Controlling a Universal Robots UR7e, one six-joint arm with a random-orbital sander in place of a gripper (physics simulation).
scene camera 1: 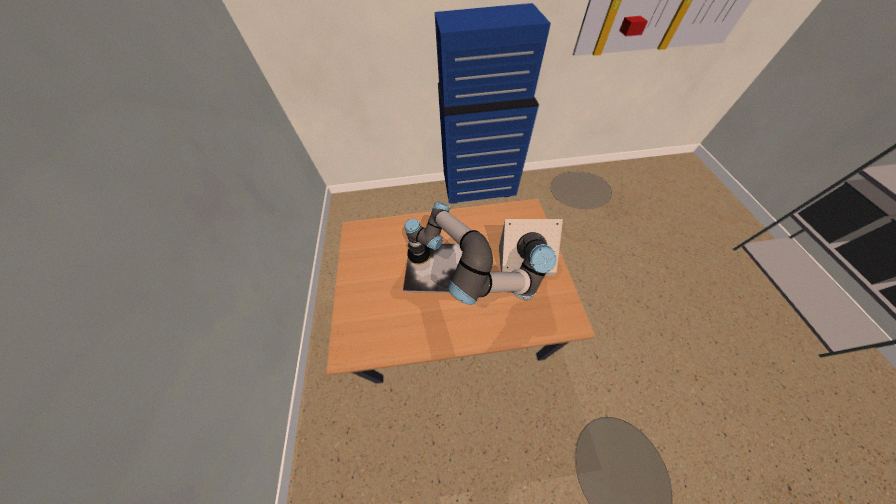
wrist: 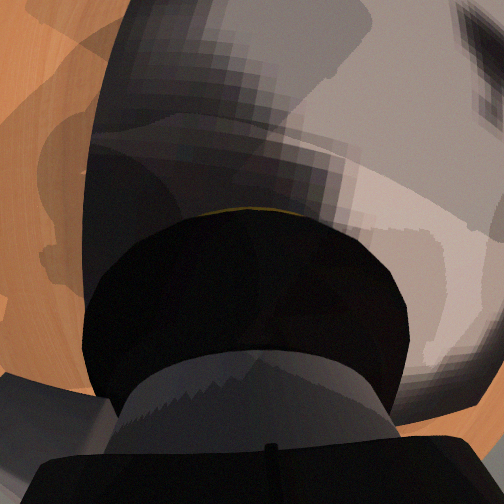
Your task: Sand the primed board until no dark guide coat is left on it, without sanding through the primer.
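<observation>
The primed board (scene camera 1: 431, 270) lies flat on the wooden table, left of the arm's base. Its middle is pale where the coat is gone; dark guide coat stays along its left side and lower edge. In the wrist view the board (wrist: 400, 150) is pale at the right and centre, with dark coat at the left (wrist: 165, 115), a small dark patch at the top right (wrist: 482, 55) and a dark band at the lower right. The sander (scene camera 1: 416, 253) sits on the board's upper left part; its black pad (wrist: 245, 300) fills the lower wrist view. There are no fingers.
The wooden table (scene camera 1: 451, 294) carries the arm's white base plate (scene camera 1: 532, 241) at its right rear. A blue drawer cabinet (scene camera 1: 488, 103) stands against the back wall behind the table. A metal rack (scene camera 1: 839, 250) stands at the right wall.
</observation>
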